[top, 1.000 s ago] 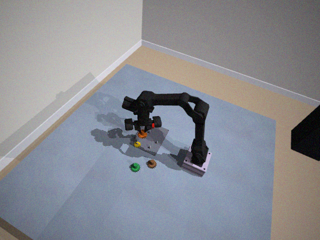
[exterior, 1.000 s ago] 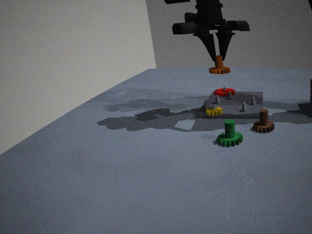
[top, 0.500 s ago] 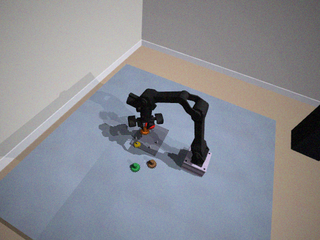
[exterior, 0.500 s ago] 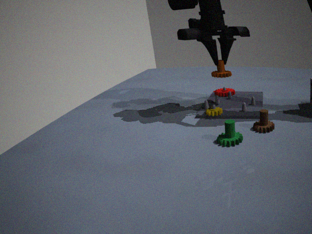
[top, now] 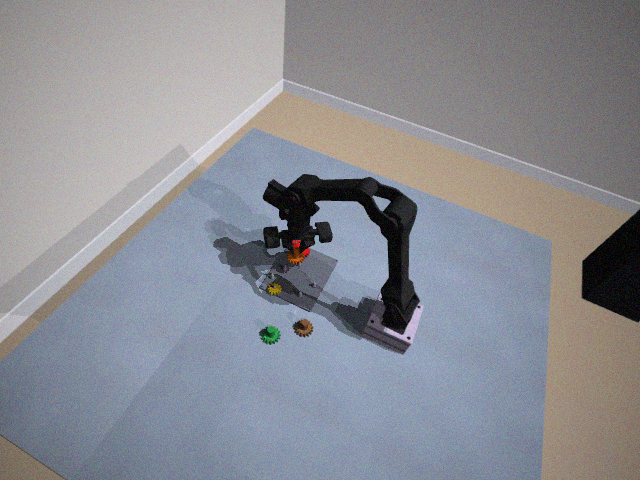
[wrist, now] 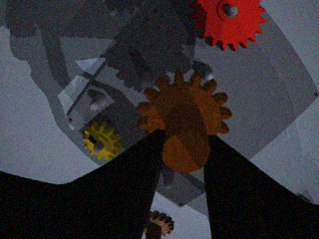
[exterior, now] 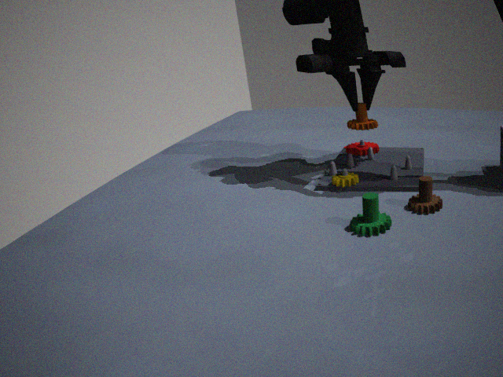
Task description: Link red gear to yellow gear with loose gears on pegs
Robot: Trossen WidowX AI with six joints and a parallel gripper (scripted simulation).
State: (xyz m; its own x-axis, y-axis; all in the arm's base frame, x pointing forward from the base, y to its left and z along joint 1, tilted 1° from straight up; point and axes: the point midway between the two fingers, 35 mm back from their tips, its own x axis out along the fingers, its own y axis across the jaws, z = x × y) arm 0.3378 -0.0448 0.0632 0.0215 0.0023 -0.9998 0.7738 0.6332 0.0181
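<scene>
My gripper tip is 80 mm above the red gear, 70 mm to the left of it and 20 mm short of it. Also, from my gripper tip: yellow gear 90 mm to the left, 80 mm below, 20 mm ahead; orange gear 10 mm below; green gear 220 mm to the left, 80 mm below, 50 mm behind.
</scene>
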